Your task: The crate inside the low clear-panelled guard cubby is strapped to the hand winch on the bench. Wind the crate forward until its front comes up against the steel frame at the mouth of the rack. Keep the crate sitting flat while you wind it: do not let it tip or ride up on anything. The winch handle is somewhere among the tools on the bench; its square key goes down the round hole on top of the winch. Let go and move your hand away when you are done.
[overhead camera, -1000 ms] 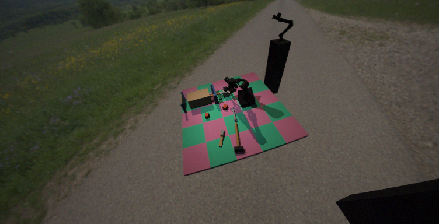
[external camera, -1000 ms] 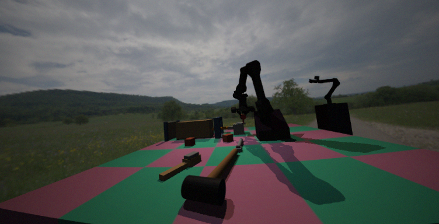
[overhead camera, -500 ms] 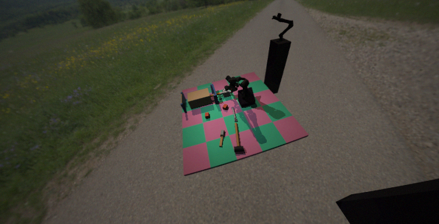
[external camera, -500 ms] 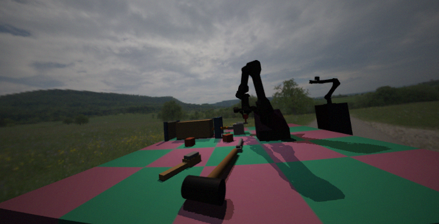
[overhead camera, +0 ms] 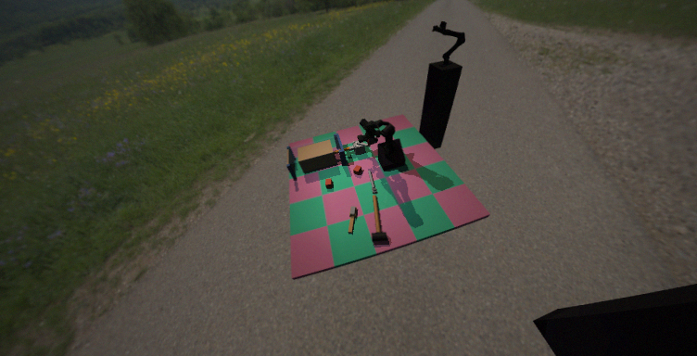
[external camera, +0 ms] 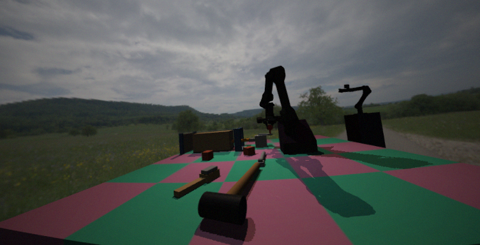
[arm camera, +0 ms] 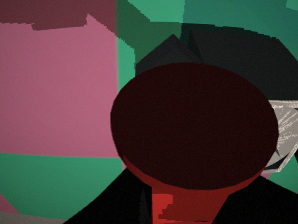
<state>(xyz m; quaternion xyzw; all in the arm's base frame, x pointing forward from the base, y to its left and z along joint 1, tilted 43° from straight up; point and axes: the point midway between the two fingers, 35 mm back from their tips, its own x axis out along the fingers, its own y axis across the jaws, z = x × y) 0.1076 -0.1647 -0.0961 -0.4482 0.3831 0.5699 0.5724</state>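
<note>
Now: the frame 230 mm ahead of my gripper tip, 40 mm to the right of it and 20 mm below it. Round my gripper tip: grey winch: 100 mm below, 60 mm to the right, 60 mm ahead; then red knob: 20 mm to the left; then winch handle: 30 mm below, 30 mm ahead, 10 mm to the right.
</note>
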